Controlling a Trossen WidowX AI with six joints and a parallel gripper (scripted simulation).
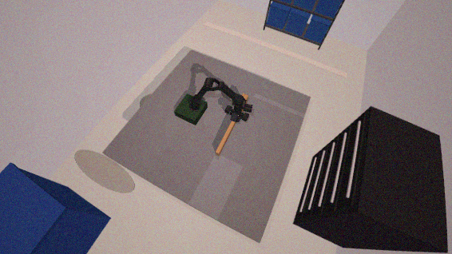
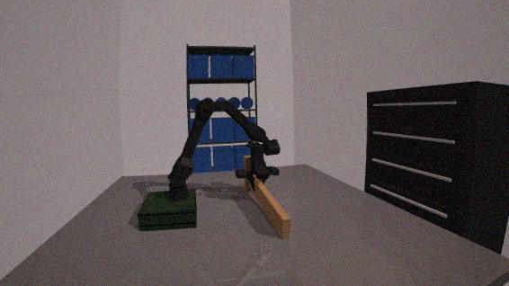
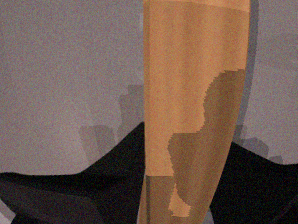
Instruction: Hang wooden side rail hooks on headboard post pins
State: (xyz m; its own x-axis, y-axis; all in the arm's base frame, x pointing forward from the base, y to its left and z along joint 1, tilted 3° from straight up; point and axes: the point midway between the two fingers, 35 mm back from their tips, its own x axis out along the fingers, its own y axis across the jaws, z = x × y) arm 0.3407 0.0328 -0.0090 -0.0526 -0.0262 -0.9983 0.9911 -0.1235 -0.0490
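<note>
The headboard post lies 140 mm to the left of my gripper tip, 40 mm above it and 20 mm ahead of it.
</note>
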